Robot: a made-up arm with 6 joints. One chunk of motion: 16 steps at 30 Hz.
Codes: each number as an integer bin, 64 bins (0 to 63) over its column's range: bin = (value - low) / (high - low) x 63, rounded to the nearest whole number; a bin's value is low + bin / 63 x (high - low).
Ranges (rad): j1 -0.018..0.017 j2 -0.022..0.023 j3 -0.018..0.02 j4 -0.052..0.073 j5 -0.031..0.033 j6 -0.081..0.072
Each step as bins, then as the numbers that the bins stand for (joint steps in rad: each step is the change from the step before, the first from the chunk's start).
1 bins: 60 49 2 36 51 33
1 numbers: 0.01533 0.01300 -0.01679 0.01943 0.02081 -0.00086
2 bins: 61 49 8 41 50 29
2 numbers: 0.01589 0.01300 -0.01317 0.02935 0.01979 -0.01057
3 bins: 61 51 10 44 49 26
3 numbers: 0.01589 0.01443 -0.01197 0.03530 0.01878 -0.01786
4 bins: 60 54 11 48 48 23
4 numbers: 0.01533 0.01657 -0.01137 0.04324 0.01776 -0.02514
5 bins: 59 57 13 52 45 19
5 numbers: 0.01478 0.01871 -0.01016 0.05117 0.01471 -0.03486
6 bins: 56 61 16 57 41 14
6 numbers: 0.01311 0.02157 -0.00835 0.06110 0.01065 -0.04700
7 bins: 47 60 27 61 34 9
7 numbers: 0.00811 0.02086 -0.00171 0.06903 0.00354 -0.05914
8 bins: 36 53 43 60 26 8
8 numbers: 0.00200 0.01586 0.00794 0.06705 -0.00459 -0.06157
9 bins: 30 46 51 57 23 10
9 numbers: -0.00133 0.01086 0.01276 0.06110 -0.00763 -0.05671
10 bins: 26 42 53 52 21 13
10 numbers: -0.00356 0.00800 0.01397 0.05117 -0.00967 -0.04943
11 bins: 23 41 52 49 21 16
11 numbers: -0.00522 0.00729 0.01337 0.04522 -0.00967 -0.04214
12 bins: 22 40 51 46 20 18
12 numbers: -0.00578 0.00657 0.01276 0.03927 -0.01068 -0.03729
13 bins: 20 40 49 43 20 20
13 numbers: -0.00689 0.00657 0.01156 0.03332 -0.01068 -0.03243
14 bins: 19 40 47 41 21 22
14 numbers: -0.00744 0.00657 0.01035 0.02935 -0.00967 -0.02757
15 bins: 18 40 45 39 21 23
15 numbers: -0.00800 0.00657 0.00914 0.02538 -0.00967 -0.02514
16 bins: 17 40 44 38 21 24
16 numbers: -0.00856 0.00657 0.00854 0.02340 -0.00967 -0.02271
